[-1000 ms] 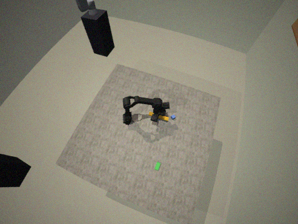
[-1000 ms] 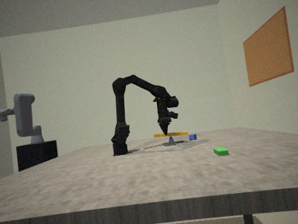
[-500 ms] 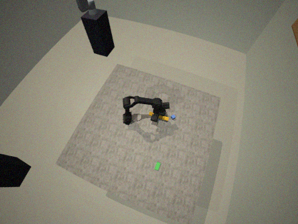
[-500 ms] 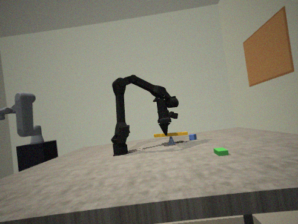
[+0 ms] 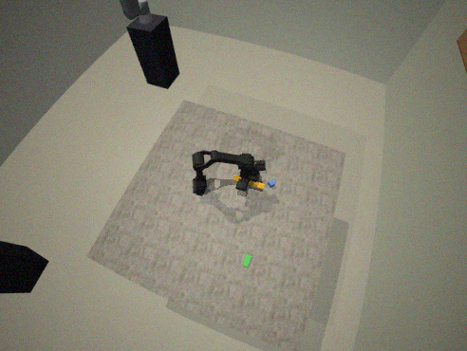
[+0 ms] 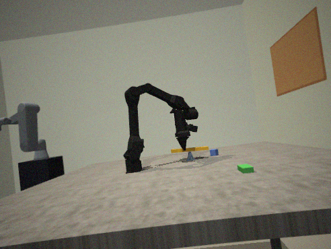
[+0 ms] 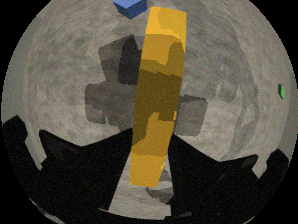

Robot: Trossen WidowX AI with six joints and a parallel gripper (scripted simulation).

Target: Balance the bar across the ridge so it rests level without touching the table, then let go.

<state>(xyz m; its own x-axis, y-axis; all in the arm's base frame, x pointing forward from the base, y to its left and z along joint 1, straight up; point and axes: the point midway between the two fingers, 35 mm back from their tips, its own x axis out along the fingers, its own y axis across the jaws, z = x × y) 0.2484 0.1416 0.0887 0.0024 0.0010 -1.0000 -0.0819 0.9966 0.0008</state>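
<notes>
Now: gripper tip 3 cm short of the yellow bar. From my gripper tip the other things lie so: green block (43 cm to the right, 18 cm ahead, 5 cm below); then blue cube (16 cm ahead, 7 cm to the left, 4 cm below).
</notes>
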